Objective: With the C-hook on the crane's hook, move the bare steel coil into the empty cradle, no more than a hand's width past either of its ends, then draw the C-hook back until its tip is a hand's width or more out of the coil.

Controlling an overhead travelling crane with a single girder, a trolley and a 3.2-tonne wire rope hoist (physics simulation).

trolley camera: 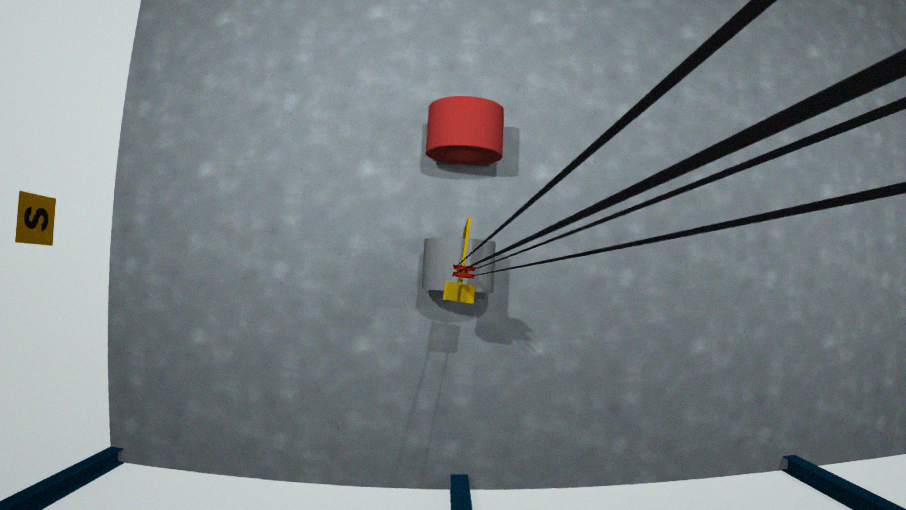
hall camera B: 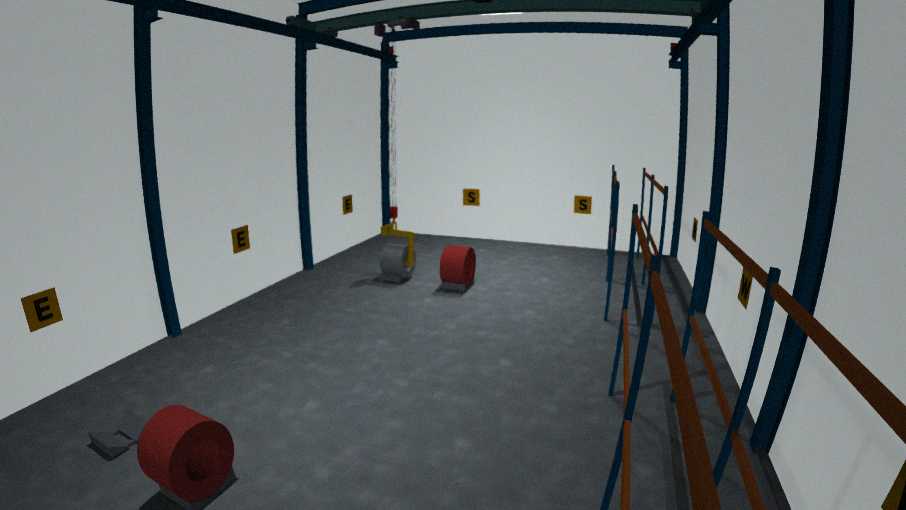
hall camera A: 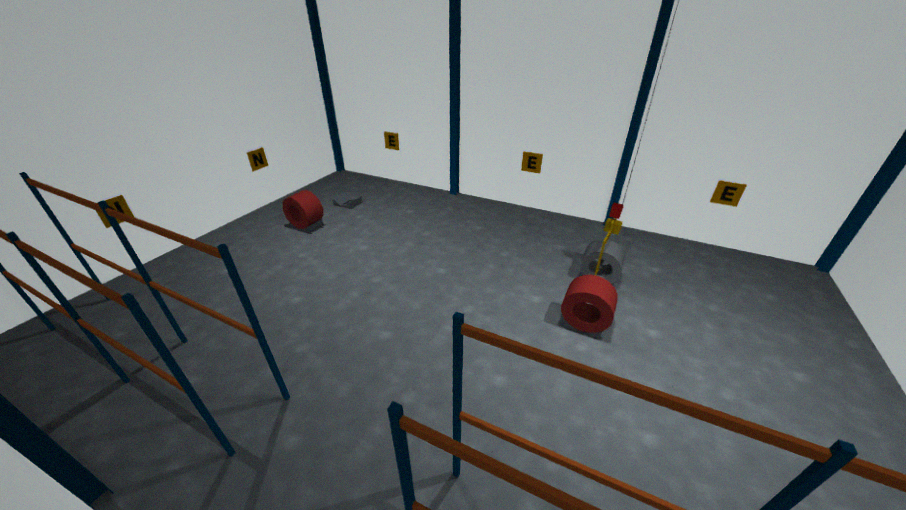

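Observation:
The bare grey steel coil (hall camera A: 614,256) (hall camera B: 393,261) (trolley camera: 437,266) rests low in a cradle (hall camera B: 399,277), its bore lying level; how far it sits past the cradle's ends cannot be told. The yellow C-hook (hall camera A: 604,244) (hall camera B: 411,247) (trolley camera: 466,243) hangs below the red hook block (hall camera A: 616,210) (hall camera B: 393,212) (trolley camera: 463,272). Its upright back stands just off the coil's west face, and its lower arm is in the bore, mostly hidden. The C-hook looks lowered, with the coil's weight on the cradle, so I read it as open. It is turned slightly in the trolley view.
A red coil (hall camera A: 589,304) (hall camera B: 457,266) (trolley camera: 465,126) sits in its cradle close west of the grey coil. Another red coil (hall camera A: 303,209) (hall camera B: 183,449) is at the north, beside an empty cradle (hall camera A: 348,202) (hall camera B: 107,444). Blue and orange racks (hall camera A: 457,373) (hall camera B: 640,354) stand along the west.

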